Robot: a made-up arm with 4 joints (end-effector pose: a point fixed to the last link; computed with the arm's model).
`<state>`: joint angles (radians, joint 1 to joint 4).
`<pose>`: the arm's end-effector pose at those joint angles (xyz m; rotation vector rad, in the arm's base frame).
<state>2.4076 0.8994 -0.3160 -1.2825</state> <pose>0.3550 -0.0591 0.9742 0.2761 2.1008 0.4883</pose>
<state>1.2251 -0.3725 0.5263 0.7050</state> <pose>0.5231 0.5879 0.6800 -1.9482 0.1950 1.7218</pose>
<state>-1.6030 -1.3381 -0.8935 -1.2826</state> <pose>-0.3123 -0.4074 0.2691 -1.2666 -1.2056 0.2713</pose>
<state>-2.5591 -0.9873 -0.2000 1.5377</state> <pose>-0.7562 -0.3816 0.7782 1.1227 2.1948 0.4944</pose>
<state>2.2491 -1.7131 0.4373 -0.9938</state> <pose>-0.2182 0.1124 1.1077 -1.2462 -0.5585 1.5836</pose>
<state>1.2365 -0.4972 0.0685 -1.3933</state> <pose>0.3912 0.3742 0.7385 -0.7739 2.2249 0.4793</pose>
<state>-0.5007 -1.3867 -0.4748 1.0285</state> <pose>0.1397 0.2539 -0.1580 0.5874 0.9607 2.4149</pose>
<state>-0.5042 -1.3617 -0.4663 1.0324</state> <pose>0.1351 0.2378 -0.1647 0.5746 0.9891 2.4061</pose>
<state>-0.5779 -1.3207 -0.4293 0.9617</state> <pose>0.0944 0.1584 -0.1849 0.5772 1.1867 2.3478</pose>
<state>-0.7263 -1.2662 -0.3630 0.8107</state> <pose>0.0098 0.0149 -0.1928 0.6107 1.5577 2.2103</pose>
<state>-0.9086 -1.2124 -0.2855 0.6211</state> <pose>-0.0958 -0.1431 -0.1561 0.6798 1.9906 1.9940</pose>
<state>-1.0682 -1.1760 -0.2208 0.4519</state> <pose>-0.1828 -0.2586 -0.0894 0.7622 2.3443 1.7613</pose>
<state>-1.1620 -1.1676 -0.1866 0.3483</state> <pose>-0.2279 -0.3113 -0.0405 0.8232 2.5323 1.6093</pose>
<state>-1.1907 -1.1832 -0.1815 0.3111</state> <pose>-0.2380 -0.3181 -0.0282 0.8509 2.5731 1.5689</pose>
